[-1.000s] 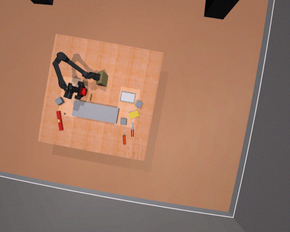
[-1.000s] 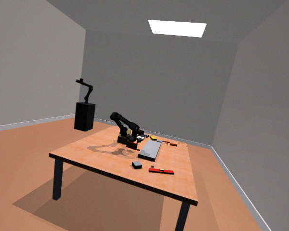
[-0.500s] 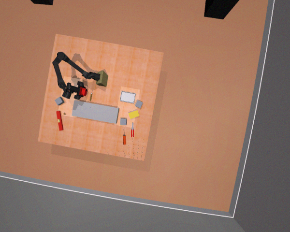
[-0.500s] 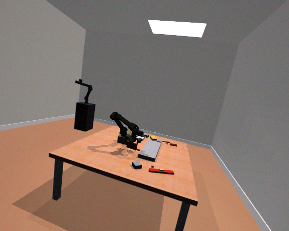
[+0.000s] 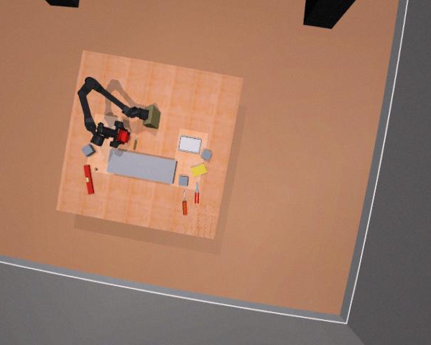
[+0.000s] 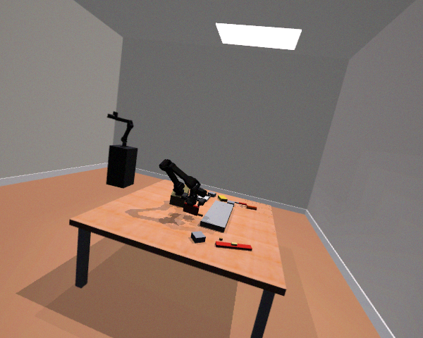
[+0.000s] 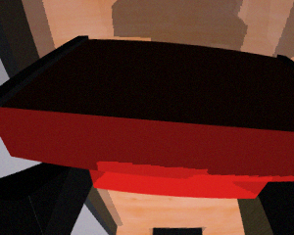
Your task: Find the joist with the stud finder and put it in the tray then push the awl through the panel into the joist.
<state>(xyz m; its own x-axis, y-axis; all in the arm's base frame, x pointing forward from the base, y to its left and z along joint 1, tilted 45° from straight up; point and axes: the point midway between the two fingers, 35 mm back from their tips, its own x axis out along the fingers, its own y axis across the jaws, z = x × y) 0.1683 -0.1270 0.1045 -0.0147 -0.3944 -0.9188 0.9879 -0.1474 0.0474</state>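
The red stud finder is 20 mm behind my gripper tip. Also, from my gripper tip: white tray (10 mm behind, 470 mm to the left, 60 mm below); red level (360 mm ahead, 300 mm to the right, 60 mm below); awl (10 mm ahead, 40 mm to the left, 70 mm below).
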